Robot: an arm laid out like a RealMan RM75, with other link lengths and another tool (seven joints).
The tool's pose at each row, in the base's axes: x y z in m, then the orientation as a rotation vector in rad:
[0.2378, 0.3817, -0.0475, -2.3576, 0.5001, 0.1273]
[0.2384, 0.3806, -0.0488, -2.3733, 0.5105, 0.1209]
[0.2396, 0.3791, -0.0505, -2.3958, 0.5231, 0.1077]
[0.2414, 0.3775, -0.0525, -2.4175, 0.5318, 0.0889]
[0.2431, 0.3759, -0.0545, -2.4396, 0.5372, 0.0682]
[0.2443, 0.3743, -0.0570, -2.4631, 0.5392, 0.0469]
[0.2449, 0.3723, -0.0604, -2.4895, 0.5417, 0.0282]
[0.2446, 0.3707, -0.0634, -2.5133, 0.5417, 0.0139]
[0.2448, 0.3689, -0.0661, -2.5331, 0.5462, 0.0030]
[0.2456, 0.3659, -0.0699, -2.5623, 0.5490, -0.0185]
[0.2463, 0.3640, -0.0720, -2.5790, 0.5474, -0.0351]
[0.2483, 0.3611, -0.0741, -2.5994, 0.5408, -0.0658]
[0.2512, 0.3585, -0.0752, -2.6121, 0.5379, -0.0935]
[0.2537, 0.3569, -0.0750, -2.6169, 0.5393, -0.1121]
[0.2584, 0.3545, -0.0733, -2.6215, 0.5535, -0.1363]
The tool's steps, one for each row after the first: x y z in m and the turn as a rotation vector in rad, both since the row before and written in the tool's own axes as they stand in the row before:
[0.0012, 0.0013, 0.0003, -0.0151, 0.0105, 0.0039]
[0.0020, 0.0016, 0.0004, -0.0207, 0.0171, 0.0028]
[0.0026, 0.0016, 0.0006, -0.0186, 0.0196, -0.0013]
[0.0025, 0.0016, 0.0007, -0.0184, 0.0200, -0.0042]
[0.0021, 0.0021, 0.0011, -0.0193, 0.0196, -0.0068]
[0.0018, 0.0031, 0.0017, -0.0228, 0.0183, -0.0062]
[0.0007, 0.0029, 0.0016, -0.0207, 0.0140, -0.0065]
[0.0012, 0.0027, 0.0013, -0.0182, 0.0120, -0.0020]
[0.0023, 0.0039, 0.0018, -0.0255, 0.0204, -0.0067]
[0.0016, 0.0023, 0.0010, -0.0135, 0.0139, -0.0068]
[0.0031, 0.0026, 0.0007, -0.0145, 0.0231, -0.0134]
[0.0037, 0.0016, 0.0002, -0.0084, 0.0206, -0.0089]
[0.0029, 0.0003, -0.0005, -0.0028, 0.0139, -0.0031]
[0.0052, -0.0005, -0.0017, -0.0047, 0.0204, 0.0048]

